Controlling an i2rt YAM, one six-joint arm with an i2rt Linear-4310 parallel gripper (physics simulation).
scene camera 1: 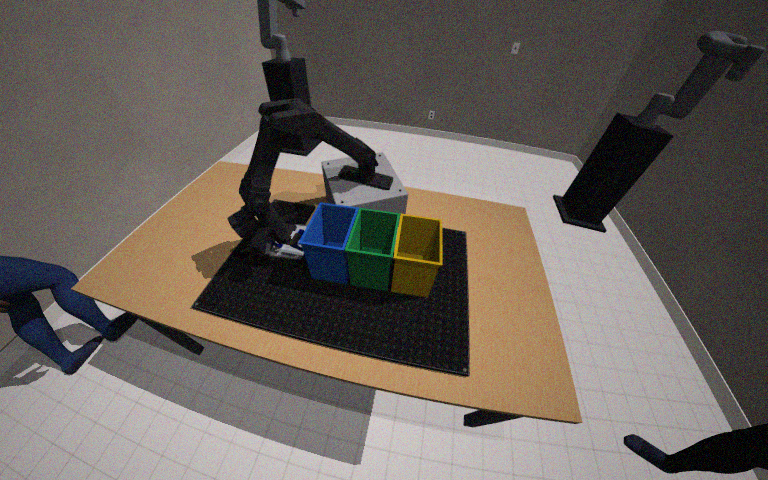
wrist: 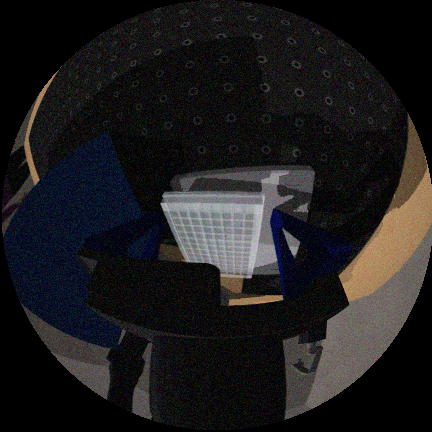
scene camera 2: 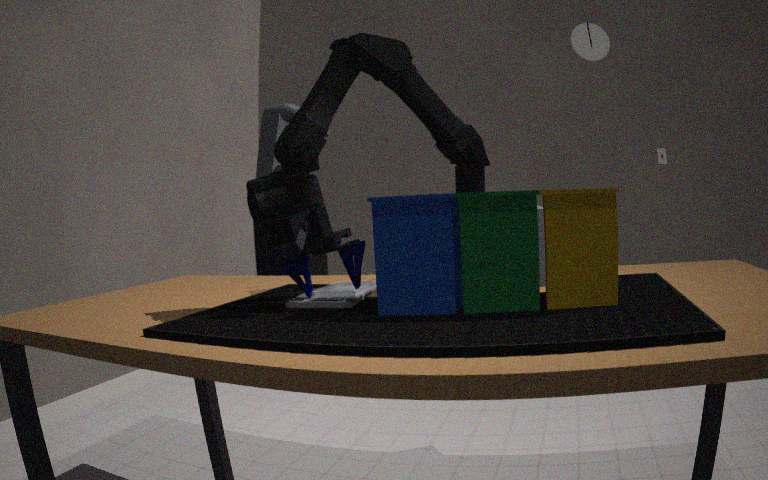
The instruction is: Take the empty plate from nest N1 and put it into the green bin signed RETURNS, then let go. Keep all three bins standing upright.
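Where they show: gripper, fingertip midpoint: (scene camera 1: 292, 248) (wrist: 216, 214) (scene camera 2: 333, 292); arm's base, origin of the base link: (scene camera 1: 366, 178).
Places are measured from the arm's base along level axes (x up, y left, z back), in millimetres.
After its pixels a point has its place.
The pale plate (wrist: 217, 232) @(x -138, y -183, z -276 mm), with a grid of wells, lies in a grey nest (scene camera 1: 289, 254) (scene camera 2: 322, 304) @(x -157, y -190, z -327 mm) (wrist: 302, 179) @(x -152, y -248, z -330 mm); no N1 label is legible. My gripper (scene camera 1: 288, 240) @(x -142, y -183, z -294 mm) (scene camera 2: 333, 290) @(x -142, y -183, z -294 mm) (wrist: 216, 214) @(x -142, y -183, z -294 mm) is open, its blue fingers low over the nest. In the wrist view the fingers stand on either side of the plate, the right one with a visible gap to it. Whether either finger touches it I cannot tell. The green bin (scene camera 1: 370, 271) @(x -70, y 127, z -357 mm) (scene camera 2: 500, 254) @(x -77, y 122, z -358 mm) stands upright between the blue bin (scene camera 1: 328, 264) @(x -69, y 0, z -370 mm) (scene camera 2: 416, 254) @(x -72, y -5, z -371 mm) (wrist: 70, 215) @(x -84, y -74, z -333 mm) and the yellow bin (scene camera 1: 414, 277) @(x -65, y 255, z -344 mm) (scene camera 2: 580, 249) @(x -75, y 249, z -345 mm). No sign is readable.
The blue bin stands close beside the nest and the left finger in the wrist view. The bins stand on a black mat (scene camera 1: 339, 328) @(x -164, y 81, z -511 mm) (scene camera 2: 453, 335) @(x -164, y 83, z -505 mm) (wrist: 230, 102) @(x -164, y -192, z -381 mm) on a wooden table (scene camera 1: 509, 316) @(x -177, y 584, z -331 mm) (scene camera 2: 186, 288) @(x -177, y -728, z -82 mm). A grey box (scene camera 1: 373, 198) @(x -15, y 57, z -91 mm) under the arm's base stands behind the bins.
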